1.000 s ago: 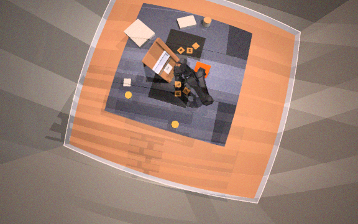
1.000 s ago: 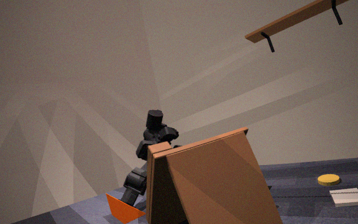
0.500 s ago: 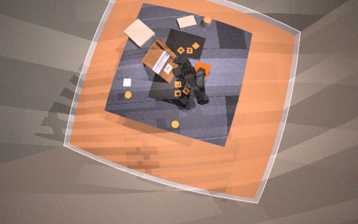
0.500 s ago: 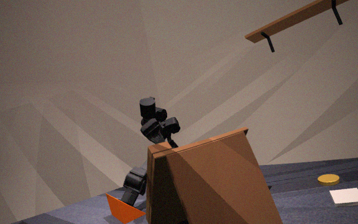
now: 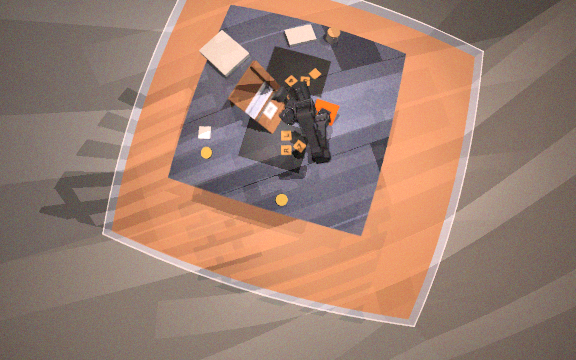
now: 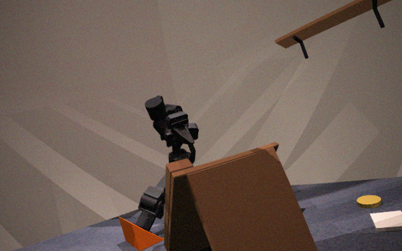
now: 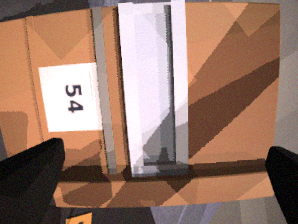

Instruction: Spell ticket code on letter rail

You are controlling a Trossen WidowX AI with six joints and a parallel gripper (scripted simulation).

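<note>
Now: the orange tile marked 4 27 cm to the right of my gripper tip, 27 cm below it and 4 cm ahead of it. Also, from my gripper tip: orange tile: 38 cm to the right, 27 cm below, 8 cm behind; white ticket: 19 cm below, 7 cm ahead, 2 cm to the right; dark mat: 27 cm below, 11 cm to the right, 3 cm behind.
</note>
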